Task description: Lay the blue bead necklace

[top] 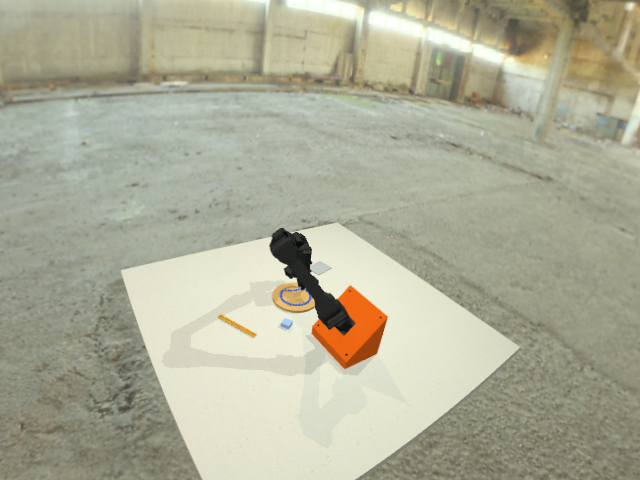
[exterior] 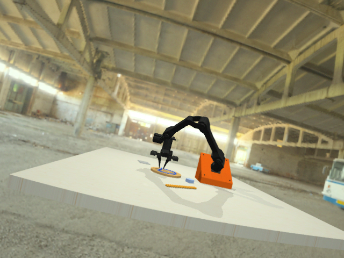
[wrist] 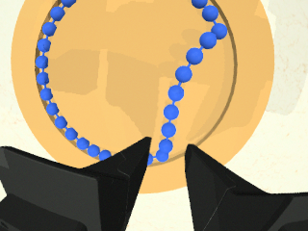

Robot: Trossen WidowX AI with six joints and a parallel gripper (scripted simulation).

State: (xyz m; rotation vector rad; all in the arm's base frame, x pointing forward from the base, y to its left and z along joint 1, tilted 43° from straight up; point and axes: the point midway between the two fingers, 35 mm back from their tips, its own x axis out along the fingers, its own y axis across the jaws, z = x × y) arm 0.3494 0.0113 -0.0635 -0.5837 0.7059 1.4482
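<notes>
My gripper tip is 3 cm past the round tan bead board, 5 cm to the right of it and 1 cm above it. The rest, counted from my gripper tip: flat grey tile (13 cm ahead, 18 cm to the right, 1 cm below); small light-blue block (17 cm behind, 17 cm to the left, 1 cm below).
</notes>
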